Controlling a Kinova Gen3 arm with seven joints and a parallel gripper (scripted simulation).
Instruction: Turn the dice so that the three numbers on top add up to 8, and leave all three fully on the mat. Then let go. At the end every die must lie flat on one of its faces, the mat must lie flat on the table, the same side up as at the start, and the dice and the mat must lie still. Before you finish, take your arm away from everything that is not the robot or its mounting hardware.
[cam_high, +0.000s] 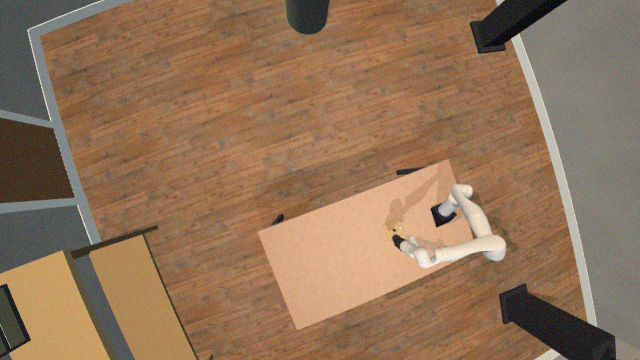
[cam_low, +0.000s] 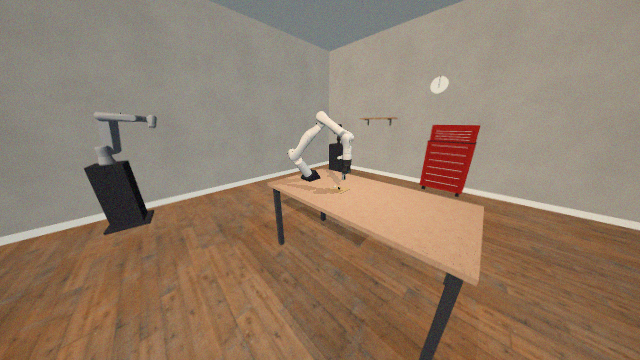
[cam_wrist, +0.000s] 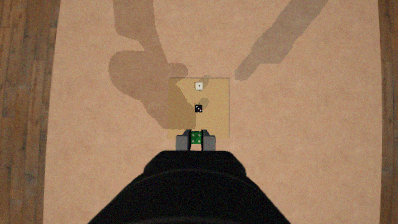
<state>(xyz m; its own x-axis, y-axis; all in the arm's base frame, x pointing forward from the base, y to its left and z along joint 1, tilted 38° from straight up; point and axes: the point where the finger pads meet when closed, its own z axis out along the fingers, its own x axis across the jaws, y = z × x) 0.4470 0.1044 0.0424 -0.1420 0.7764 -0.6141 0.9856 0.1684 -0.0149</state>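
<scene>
My hand is 5 cm past the black die and 11 cm above it. Also, from my hand: green die 1 cm below; tan mat 5 cm behind, 12 cm below; white die 10 cm behind, 1 cm to the right, 11 cm below.
</scene>
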